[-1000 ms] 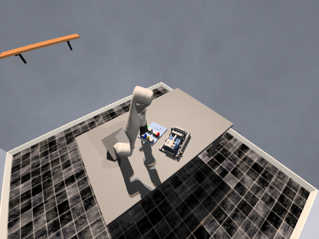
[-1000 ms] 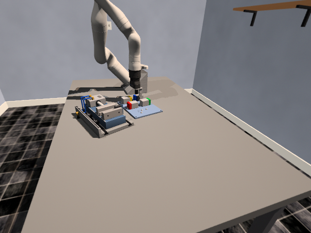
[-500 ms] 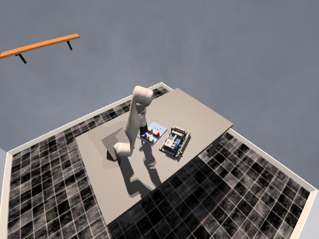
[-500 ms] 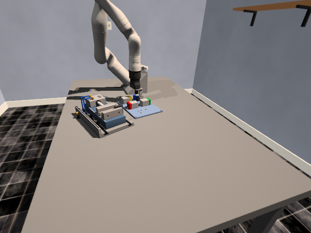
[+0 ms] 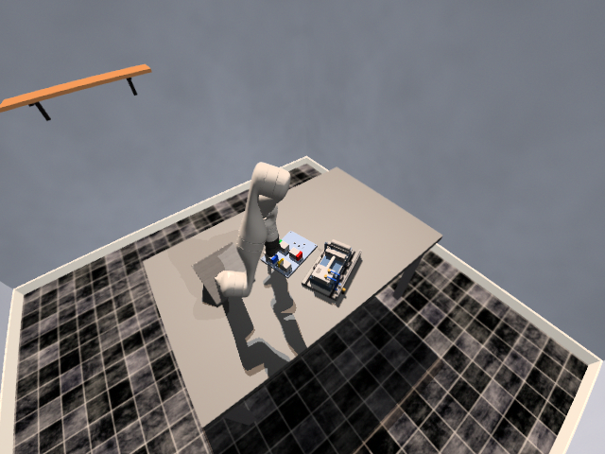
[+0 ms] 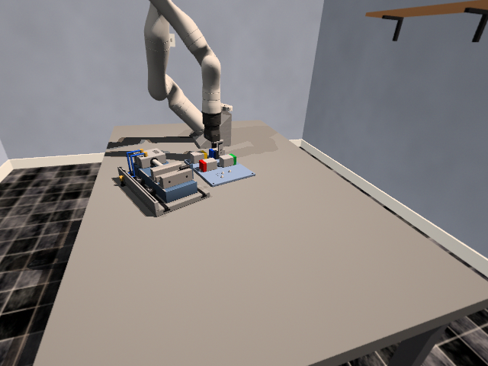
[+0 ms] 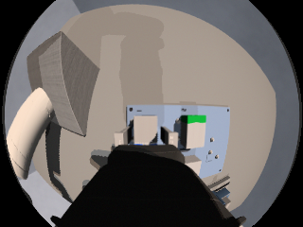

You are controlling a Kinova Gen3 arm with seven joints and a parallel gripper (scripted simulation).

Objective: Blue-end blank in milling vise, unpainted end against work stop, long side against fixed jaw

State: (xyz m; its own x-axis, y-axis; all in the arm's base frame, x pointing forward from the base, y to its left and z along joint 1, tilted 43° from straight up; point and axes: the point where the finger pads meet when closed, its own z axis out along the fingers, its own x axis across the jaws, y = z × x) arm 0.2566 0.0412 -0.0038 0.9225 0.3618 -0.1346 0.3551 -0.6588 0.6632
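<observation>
Now: the blue-ended blank 2 cm below my hand. The rest, counted from my hand: yellow-ended blank (8 cm to the right, 3 cm ahead, 2 cm below); light blue plate (10 cm ahead, 4 cm below, 1 cm to the right); green-ended blank (8 cm ahead, 3 cm to the left, 2 cm below).
</observation>
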